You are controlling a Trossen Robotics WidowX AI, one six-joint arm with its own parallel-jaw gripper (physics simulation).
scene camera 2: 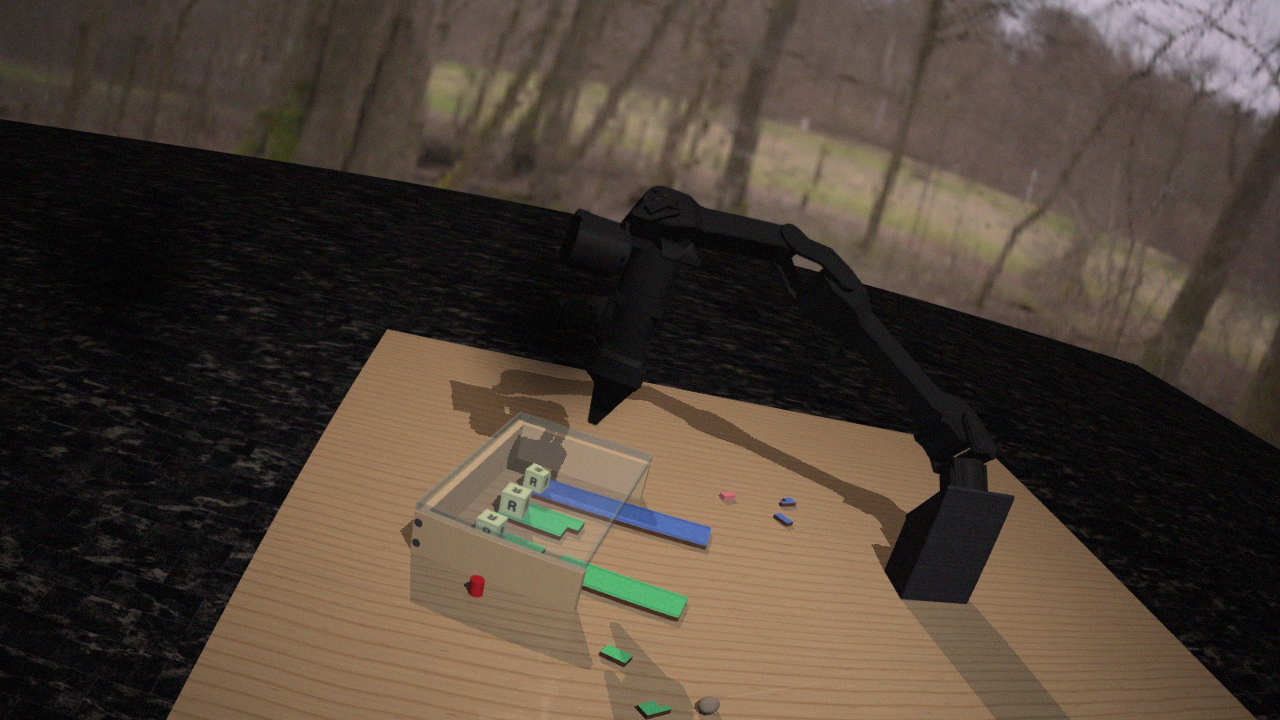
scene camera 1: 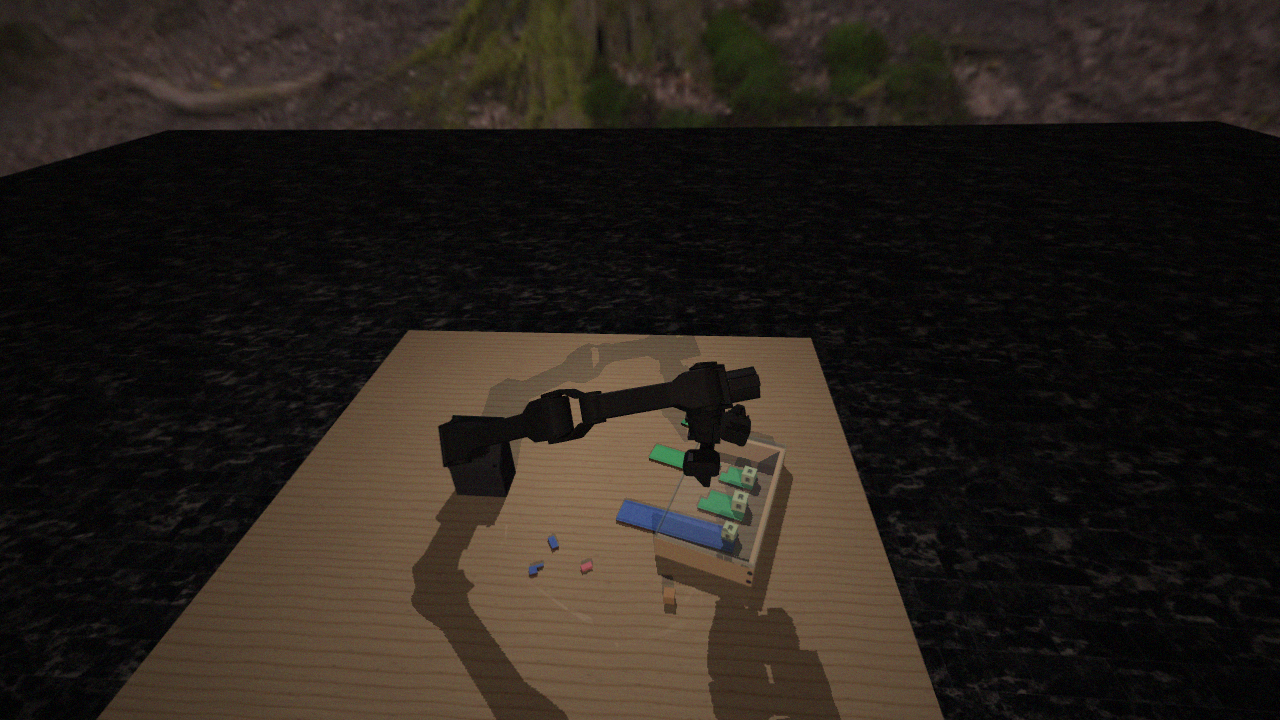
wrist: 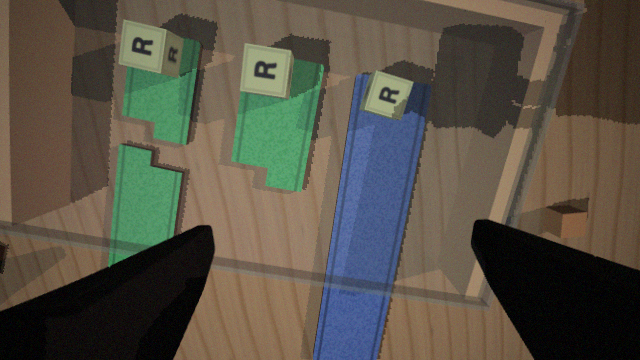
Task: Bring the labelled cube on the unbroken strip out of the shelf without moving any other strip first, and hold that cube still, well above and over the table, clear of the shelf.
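The shelf (scene camera 1: 768, 510) (scene camera 2: 501, 565) (wrist: 514, 150) has a clear top and an open front. An unbroken blue strip (scene camera 1: 644, 516) (scene camera 2: 662, 522) (wrist: 370, 210) runs out of its front; a cube labelled R (scene camera 1: 730, 531) (scene camera 2: 536, 477) (wrist: 387, 95) sits on its inner end. A short green piece (scene camera 1: 718, 505) (scene camera 2: 547, 519) (wrist: 280, 130) bears another R cube (scene camera 1: 741, 499) (scene camera 2: 514, 499) (wrist: 266, 71). A third R cube (scene camera 2: 489, 522) (wrist: 142, 46) is on a green stub (wrist: 162, 100), separated by a gap from a longer green piece (scene camera 1: 669, 456) (scene camera 2: 635, 591) (wrist: 147, 200). My gripper (scene camera 1: 705, 481) (scene camera 2: 597, 420) (wrist: 342, 235) is open and empty, above the shelf's front part.
An orange block (scene camera 1: 669, 594) (wrist: 567, 221) stands beside the shelf's blue-strip side; a red cylinder (scene camera 2: 476, 585) is on the opposite side. Blue bits (scene camera 1: 553, 542) (scene camera 2: 783, 519) and a pink bit (scene camera 1: 586, 566) (scene camera 2: 727, 495) lie before the shelf. Green bits (scene camera 2: 615, 654) and a grey stone (scene camera 2: 708, 705) lie farther off.
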